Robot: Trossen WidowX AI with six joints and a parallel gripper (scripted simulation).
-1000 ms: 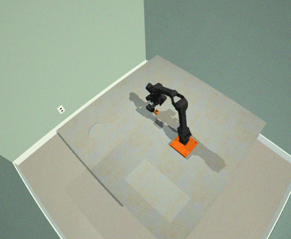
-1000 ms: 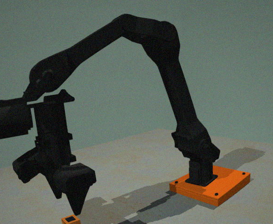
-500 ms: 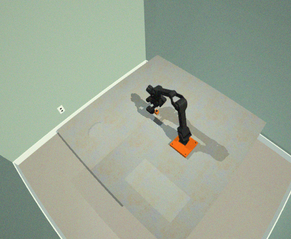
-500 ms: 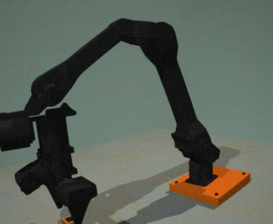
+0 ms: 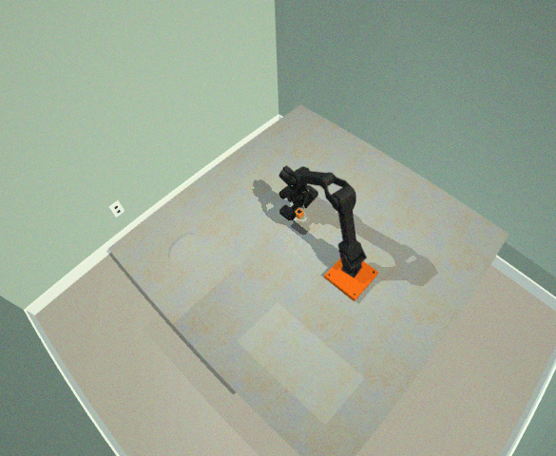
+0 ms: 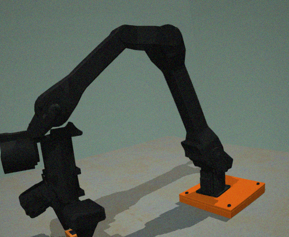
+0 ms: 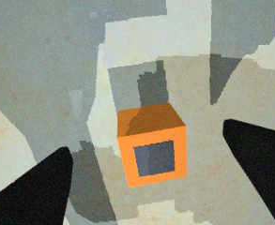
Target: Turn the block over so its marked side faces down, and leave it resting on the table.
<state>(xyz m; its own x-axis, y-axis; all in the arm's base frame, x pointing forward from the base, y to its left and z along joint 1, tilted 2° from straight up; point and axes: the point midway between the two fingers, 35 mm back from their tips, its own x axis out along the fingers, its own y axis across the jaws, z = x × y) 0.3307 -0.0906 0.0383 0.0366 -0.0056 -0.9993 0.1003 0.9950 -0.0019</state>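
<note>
Now: gripper tip 10 mm below the block.
</note>
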